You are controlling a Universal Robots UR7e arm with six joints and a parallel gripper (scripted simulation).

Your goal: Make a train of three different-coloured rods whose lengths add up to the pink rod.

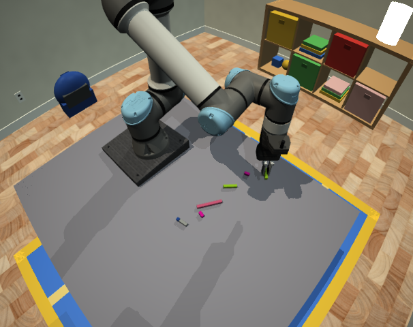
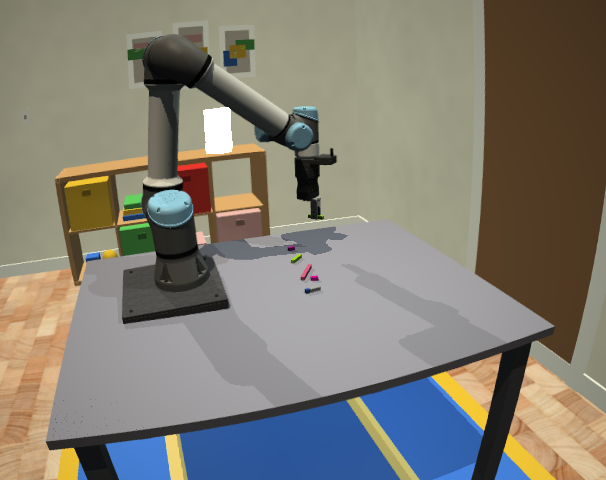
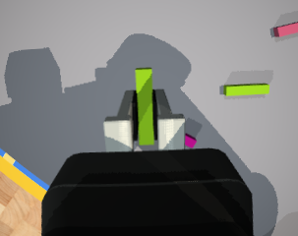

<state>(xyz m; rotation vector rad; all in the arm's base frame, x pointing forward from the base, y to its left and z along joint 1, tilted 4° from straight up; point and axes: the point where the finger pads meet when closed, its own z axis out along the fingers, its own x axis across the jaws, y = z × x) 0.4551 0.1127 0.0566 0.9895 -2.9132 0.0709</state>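
My gripper is now 27 cm to the left of the grey rod, 14 cm past it and 11 cm above it. Also, from my hand: lime rod 1 cm below; blue rod 28 cm to the right, 16 cm behind, 11 cm below; pink rod 16 cm to the right, 11 cm below, 11 cm behind.
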